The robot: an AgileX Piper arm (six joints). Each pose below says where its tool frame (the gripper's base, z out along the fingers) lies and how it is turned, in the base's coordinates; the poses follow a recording.
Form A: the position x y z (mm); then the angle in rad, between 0 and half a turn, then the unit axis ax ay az.
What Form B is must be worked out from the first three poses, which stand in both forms.
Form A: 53 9 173 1.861 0.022 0.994 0.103
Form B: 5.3 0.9 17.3 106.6 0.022 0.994 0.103
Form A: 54 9 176 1.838 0.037 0.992 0.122
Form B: 5.4 0.9 17.6 105.3 0.037 0.992 0.122
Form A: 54 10 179 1.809 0.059 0.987 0.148
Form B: 5.4 1.0 17.9 103.6 0.059 0.987 0.148
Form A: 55 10 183 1.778 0.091 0.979 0.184
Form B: 5.5 1.0 18.3 101.9 0.091 0.979 0.184
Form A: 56 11 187 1.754 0.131 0.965 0.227
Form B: 5.6 1.1 18.7 100.5 0.131 0.965 0.227
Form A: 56 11 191 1.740 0.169 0.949 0.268
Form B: 5.6 1.1 19.1 99.7 0.169 0.949 0.268
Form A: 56 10 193 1.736 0.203 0.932 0.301
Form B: 5.6 1.0 19.3 99.5 0.203 0.932 0.301
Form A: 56 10 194 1.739 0.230 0.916 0.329
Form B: 5.6 1.0 19.4 99.6 0.230 0.916 0.329
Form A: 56 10 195 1.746 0.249 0.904 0.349
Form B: 5.6 1.0 19.5 100.0 0.249 0.904 0.349
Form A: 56 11 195 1.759 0.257 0.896 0.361
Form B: 5.6 1.1 19.5 100.8 0.257 0.896 0.361
